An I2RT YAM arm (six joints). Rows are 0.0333 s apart.
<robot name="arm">
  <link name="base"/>
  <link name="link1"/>
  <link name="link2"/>
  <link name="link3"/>
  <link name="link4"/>
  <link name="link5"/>
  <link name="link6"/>
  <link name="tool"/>
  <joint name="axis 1" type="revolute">
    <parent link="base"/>
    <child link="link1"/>
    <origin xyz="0 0 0.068" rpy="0 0 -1.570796"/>
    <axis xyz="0 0 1"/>
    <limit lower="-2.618" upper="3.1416"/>
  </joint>
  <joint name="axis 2" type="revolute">
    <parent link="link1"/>
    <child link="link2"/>
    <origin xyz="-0.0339 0.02 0.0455" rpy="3.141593 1.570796 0"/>
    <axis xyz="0 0 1"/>
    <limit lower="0" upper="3.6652"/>
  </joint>
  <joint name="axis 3" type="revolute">
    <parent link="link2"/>
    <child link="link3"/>
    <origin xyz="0 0.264 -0.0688" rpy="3.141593 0 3.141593"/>
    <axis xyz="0 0 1"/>
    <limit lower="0" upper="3.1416"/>
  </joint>
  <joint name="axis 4" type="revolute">
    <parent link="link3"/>
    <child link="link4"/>
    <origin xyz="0.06 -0.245 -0.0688" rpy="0 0 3.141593"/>
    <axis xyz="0 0 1"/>
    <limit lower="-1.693" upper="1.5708"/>
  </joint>
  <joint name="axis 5" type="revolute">
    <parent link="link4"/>
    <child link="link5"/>
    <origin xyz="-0.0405 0.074 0.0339" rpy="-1.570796 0 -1.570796"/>
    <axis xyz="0 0 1"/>
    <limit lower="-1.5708" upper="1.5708"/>
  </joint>
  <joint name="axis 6" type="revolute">
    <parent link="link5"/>
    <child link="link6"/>
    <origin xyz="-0.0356 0 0.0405" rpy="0 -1.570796 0"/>
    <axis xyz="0 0 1"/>
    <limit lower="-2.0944" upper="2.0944"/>
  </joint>
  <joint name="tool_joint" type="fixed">
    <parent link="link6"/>
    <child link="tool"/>
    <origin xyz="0 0 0"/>
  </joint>
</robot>
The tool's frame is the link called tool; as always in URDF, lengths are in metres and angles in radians.
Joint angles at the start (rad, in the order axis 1, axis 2, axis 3, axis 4, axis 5, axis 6):
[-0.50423, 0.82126, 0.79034, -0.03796, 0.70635, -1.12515]
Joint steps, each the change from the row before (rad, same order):
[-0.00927, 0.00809, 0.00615, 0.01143, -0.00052, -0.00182]
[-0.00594, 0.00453, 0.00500, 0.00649, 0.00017, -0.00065]
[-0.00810, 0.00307, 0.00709, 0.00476, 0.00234, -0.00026]
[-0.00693, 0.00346, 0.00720, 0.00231, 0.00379, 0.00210]
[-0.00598, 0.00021, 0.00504, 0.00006, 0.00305, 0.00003]
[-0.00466, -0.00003, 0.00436, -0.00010, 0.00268, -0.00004]
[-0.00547, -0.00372, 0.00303, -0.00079, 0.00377, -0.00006]
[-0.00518, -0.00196, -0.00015, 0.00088, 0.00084, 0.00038]
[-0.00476, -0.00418, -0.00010, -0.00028, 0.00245, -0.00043]
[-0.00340, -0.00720, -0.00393, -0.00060, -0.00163, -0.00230]
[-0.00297, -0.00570, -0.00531, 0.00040, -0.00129, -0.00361]
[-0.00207, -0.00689, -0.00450, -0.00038, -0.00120, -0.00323]
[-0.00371, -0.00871, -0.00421, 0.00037, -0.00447, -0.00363]
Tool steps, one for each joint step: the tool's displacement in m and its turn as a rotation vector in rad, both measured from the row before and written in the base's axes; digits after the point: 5 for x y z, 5 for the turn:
[0.00049, -0.00226, 0.00193, -0.00523, -0.00660, -0.00866]
[0.00010, -0.00136, 0.00162, -0.00367, -0.00544, -0.00608]
[-0.00064, -0.00149, 0.00242, -0.00457, -0.00730, -0.01043]
[-0.00050, -0.00136, 0.00215, -0.00252, -0.00713, -0.01078]
[-0.00098, -0.00084, 0.00172, -0.00259, -0.00417, -0.00903]
[-0.00085, -0.00061, 0.00151, -0.00230, -0.00359, -0.00734]
[-0.00172, -0.00029, 0.00160, -0.00320, -0.00498, -0.00924]
[-0.00106, -0.00052, 0.00037, -0.00132, -0.00264, -0.00603]
[-0.00154, -0.00017, 0.00064, -0.00217, -0.00279, -0.00720]
[-0.00170, 0.00037, -0.00022, -0.00205, -0.00006, -0.00174]
[-0.00126, 0.00019, -0.00085, -0.00142, 0.00279, -0.00165]
[-0.00144, 0.00050, -0.00046, -0.00197, 0.00140, -0.00084]
[-0.00191, 0.00056, 0.00000, -0.00361, -0.00063, 0.00078]

